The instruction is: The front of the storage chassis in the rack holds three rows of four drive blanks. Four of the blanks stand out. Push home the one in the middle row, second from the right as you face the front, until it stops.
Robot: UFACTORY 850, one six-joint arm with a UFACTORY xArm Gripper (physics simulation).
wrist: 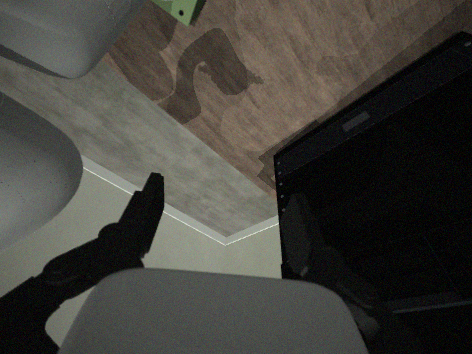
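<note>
My gripper (pixel 227 198) is open and empty, its two black fingers spread wide in the lower half of the wrist view. The left finger stands in front of the pale wall and the grey floor strip. The right finger overlaps the left edge of a large black rack (pixel 415 85), which fills the right side. The rack shows a dark border with small bolt dots and a small grey label. Its inside is too dark to make out. The storage chassis front and the drive blanks cannot be made out in this view.
Rounded grey arm parts (pixel 35 170) fill the left side, and another grey part (pixel 215 315) spans the bottom. A green block (pixel 182 11) with a dark hole shows at the top edge. A brown wood-look surface (pixel 280 115) with the arm's shadow lies beside the rack.
</note>
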